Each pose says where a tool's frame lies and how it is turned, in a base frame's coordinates. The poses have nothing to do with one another.
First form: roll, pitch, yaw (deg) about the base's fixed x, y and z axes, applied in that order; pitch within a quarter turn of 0, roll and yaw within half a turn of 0; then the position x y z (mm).
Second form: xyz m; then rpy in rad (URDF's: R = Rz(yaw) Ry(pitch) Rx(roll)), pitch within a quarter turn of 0, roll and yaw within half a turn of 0. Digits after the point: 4 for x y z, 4 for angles.
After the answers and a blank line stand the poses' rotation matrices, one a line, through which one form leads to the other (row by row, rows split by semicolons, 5 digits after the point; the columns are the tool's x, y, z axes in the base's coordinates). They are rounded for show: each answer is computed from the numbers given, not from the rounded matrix.
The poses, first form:
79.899 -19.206 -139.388 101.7 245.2 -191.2
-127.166 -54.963 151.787 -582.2 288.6 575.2
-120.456 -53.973 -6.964 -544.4 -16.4 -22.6
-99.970 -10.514 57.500 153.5 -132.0 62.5
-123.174 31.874 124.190 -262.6 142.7 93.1
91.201 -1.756 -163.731 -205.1 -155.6 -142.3
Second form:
0.1017 0.2452 -0.1912 1.3945 -0.3352 -2.4328
-0.5822 0.2886 0.5752 -2.2195 -0.9593 2.6492
-0.5444 -0.0164 -0.0226 -2.1024 -0.9420 -0.1215
0.1535 -0.1320 0.0625 -1.7448 -0.1835 1.0036
-0.2626 0.1427 0.0931 -2.1498 0.5563 2.1675
-0.2051 -0.1556 -0.1423 1.5918 -0.0306 -2.8576

-0.71688 0.36002 -0.59705; -0.61470 0.07768 0.78492; 0.32897 0.92970 0.16562
-0.50590 -0.28936 -0.81261; 0.27141 0.84081 -0.46837; 0.81878 -0.45750 -0.34683
0.58383 0.63055 0.51142; -0.07131 -0.58766 0.80596; 0.80874 -0.50701 -0.29813
0.52828 0.24258 -0.81368; 0.82923 0.05855 0.55583; 0.18248 -0.96836 -0.17023
-0.47721 0.70099 -0.52999; 0.70245 -0.05812 -0.70936; -0.52805 -0.71080 -0.46467
-0.95951 0.02354 -0.28070; -0.28002 0.02870 0.95957; 0.03064 0.99931 -0.02095

